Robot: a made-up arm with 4 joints. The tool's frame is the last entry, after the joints.
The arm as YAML. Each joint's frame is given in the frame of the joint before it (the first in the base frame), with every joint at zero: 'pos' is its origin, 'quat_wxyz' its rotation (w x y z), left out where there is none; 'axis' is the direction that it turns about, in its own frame. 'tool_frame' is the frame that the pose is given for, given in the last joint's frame.
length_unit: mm
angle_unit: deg
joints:
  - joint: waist
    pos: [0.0, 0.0, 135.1]
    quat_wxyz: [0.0, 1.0, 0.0, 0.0]
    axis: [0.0, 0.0, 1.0]
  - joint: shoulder
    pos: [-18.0, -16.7, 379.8]
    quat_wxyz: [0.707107, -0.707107, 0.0, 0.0]
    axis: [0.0, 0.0, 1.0]
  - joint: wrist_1
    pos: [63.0, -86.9, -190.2]
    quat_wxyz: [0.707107, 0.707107, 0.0, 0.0]
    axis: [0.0, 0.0, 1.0]
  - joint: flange
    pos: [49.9, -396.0, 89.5]
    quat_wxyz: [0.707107, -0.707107, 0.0, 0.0]
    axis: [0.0, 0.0, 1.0]
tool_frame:
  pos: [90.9, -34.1, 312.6]
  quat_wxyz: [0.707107, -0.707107, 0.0, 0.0]
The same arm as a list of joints. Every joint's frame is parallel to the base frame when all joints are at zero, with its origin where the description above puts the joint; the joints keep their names.
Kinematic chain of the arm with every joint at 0, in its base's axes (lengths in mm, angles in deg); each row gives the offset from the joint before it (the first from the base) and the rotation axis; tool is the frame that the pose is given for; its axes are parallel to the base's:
waist: xyz 0 0 135.1 axis -z
shoulder: xyz -18 16.7 -379.8 axis -y
wrist_1: xyz 63 190.2 -86.9 axis -z
flange: xyz 49.9 396 -89.5 axis -y
tool: xyz 90.9 -312.6 -34.1

